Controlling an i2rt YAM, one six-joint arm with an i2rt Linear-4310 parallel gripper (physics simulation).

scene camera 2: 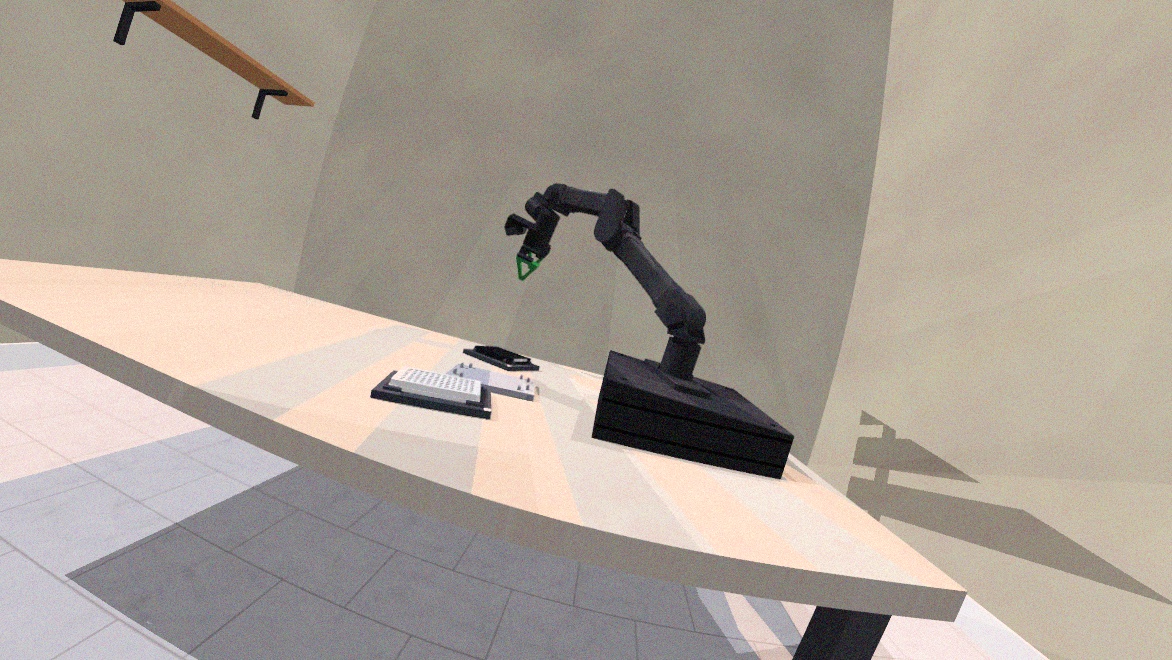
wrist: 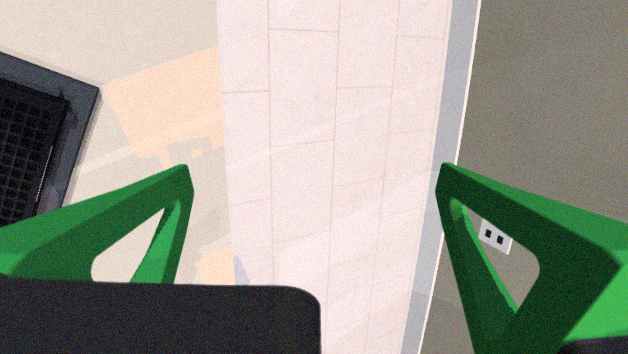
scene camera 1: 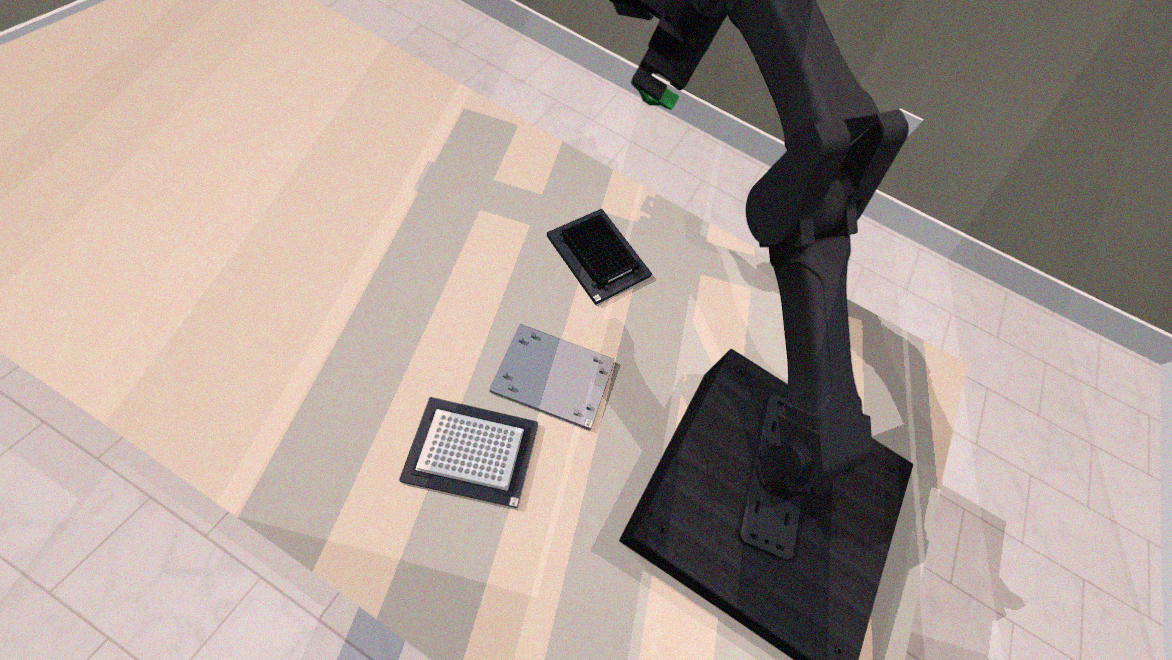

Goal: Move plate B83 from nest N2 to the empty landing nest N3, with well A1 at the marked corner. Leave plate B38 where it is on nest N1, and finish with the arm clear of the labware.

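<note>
A white 96-well plate sits flat on a dark nest. A black plate sits on another dark nest. Between them lies the empty grey-blue nest with small upright pins at its corners. Each nest has a small white corner label, too small to read; I cannot tell which plate is B83. My gripper is open, green fingers wide apart with nothing between them, high above the table, beyond the black plate.
The black robot base stands to the right of the nests in scene camera 1. The table top ends behind the black plate's nest. A wall outlet shows through the right finger. A wooden shelf hangs on the wall.
</note>
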